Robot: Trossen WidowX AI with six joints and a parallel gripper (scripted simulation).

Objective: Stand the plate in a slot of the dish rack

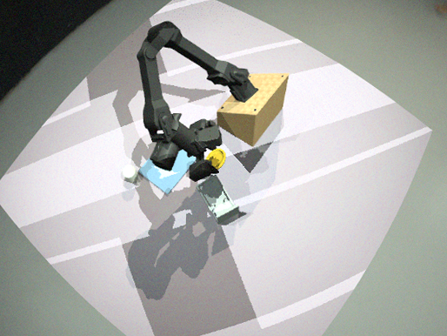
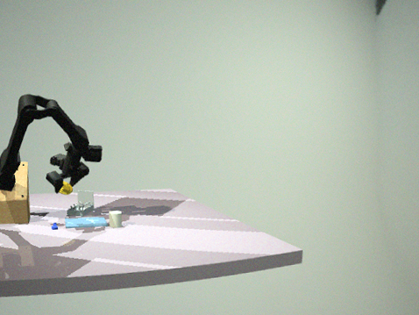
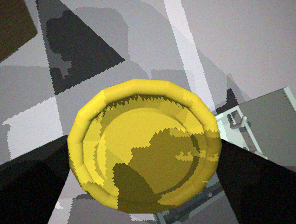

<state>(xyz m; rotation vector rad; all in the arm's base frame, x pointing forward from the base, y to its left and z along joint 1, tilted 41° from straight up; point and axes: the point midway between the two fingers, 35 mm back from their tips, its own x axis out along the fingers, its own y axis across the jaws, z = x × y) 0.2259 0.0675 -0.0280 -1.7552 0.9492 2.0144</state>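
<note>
My gripper tip is 80 mm above the dish rack, 60 mm to the right of it and 60 mm short of it. Round my gripper tip: light blue mat (140 mm to the right, 100 mm below, 100 mm ahead); blue spoon (200 mm to the right, 100 mm below, 10 mm behind); yellow plate (10 mm above).
</note>
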